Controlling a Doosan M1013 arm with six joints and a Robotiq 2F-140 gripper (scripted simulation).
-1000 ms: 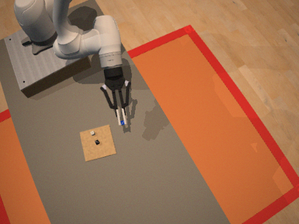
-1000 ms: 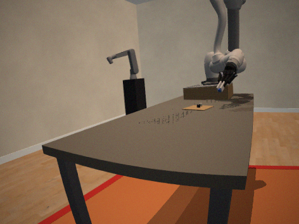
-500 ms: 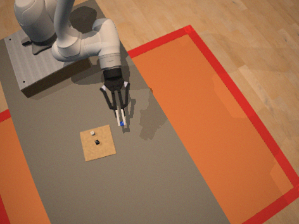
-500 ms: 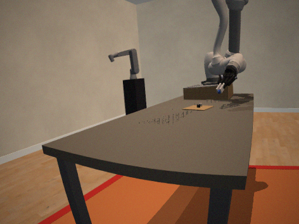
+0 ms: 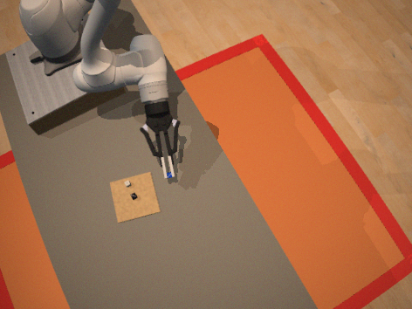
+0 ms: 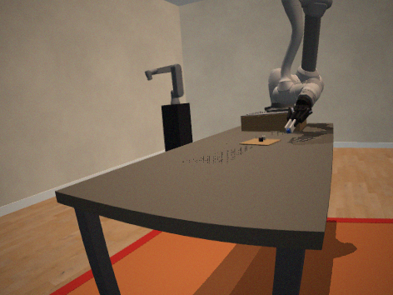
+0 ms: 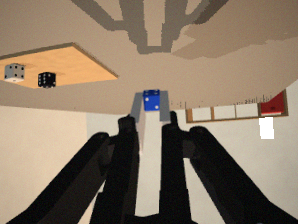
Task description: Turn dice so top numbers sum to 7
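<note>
Right now the white die is 14 cm to the right of my hand, 6 cm below it and 1 cm behind it. The rest, counted from my hand: black die (14 cm to the right, 6 cm below, 3 cm ahead); tan mat (14 cm to the right, 7 cm below, 3 cm ahead); blue die (2 cm below, 2 cm ahead).
</note>
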